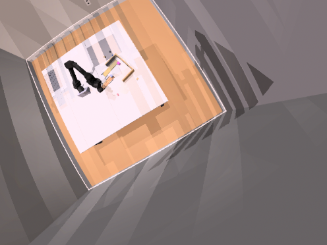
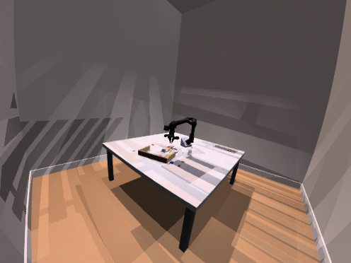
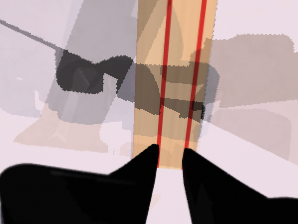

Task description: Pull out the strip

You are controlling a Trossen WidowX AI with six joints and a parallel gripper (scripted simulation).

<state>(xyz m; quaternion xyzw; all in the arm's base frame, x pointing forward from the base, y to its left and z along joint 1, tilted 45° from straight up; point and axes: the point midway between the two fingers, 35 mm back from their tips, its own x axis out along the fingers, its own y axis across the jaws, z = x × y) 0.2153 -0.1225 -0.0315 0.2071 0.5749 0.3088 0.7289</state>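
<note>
The green cross-hatched strip is 23 cm ahead of my gripper tip, 17 cm to the left of it and 4 cm below it.
</note>
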